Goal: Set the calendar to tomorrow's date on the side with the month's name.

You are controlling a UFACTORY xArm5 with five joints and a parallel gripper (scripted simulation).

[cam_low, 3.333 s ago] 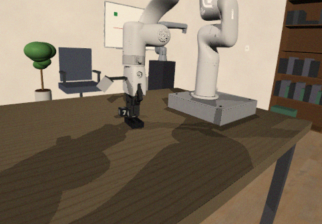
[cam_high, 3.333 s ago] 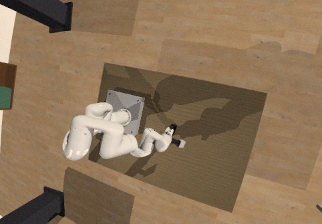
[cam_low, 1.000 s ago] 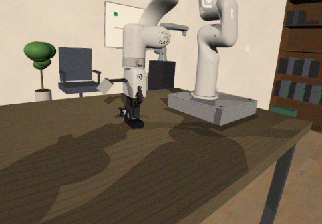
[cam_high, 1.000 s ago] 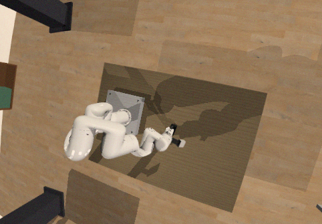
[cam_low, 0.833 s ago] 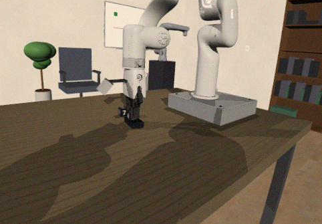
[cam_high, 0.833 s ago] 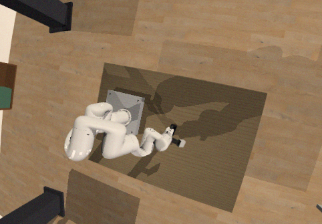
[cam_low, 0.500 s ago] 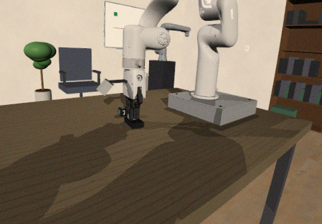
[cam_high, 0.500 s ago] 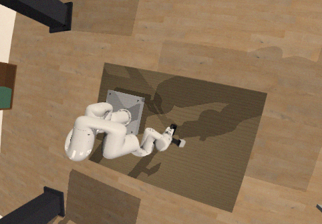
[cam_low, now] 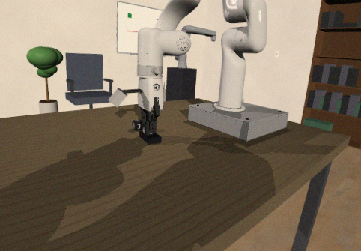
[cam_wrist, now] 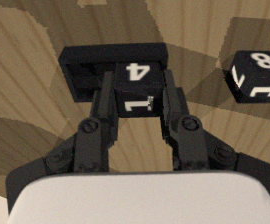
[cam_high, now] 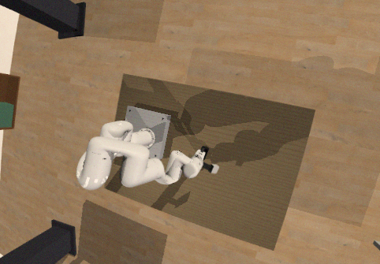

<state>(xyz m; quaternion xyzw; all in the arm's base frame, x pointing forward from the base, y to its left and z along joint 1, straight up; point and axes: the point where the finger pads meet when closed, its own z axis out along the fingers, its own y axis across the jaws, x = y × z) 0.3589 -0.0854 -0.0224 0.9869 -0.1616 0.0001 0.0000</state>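
My gripper is now 1 cm short of the dark calendar tray, 2 cm to the right of it and 3 cm above it.
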